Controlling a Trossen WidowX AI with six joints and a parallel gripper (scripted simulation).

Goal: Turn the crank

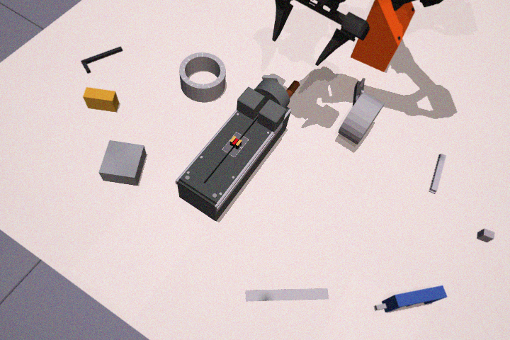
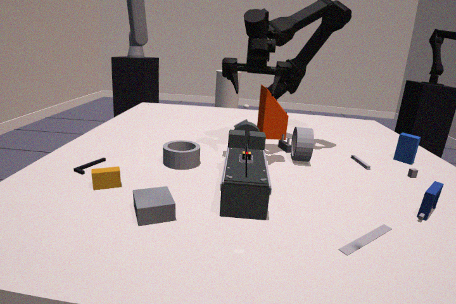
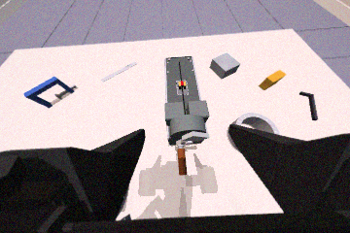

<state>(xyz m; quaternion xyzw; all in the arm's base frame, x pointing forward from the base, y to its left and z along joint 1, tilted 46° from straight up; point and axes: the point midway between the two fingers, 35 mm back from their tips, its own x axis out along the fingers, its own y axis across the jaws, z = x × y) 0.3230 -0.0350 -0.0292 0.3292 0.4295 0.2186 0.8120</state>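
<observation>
My gripper tip is 130 mm above the crank handle and 20 mm past it. The rest, counted from my gripper tip: red pointer (160 mm ahead, 110 mm below); then grey cube (310 mm ahead, 180 mm below, 150 mm to the right); then yellow block (300 mm to the right, 240 mm ahead, 180 mm below).
</observation>
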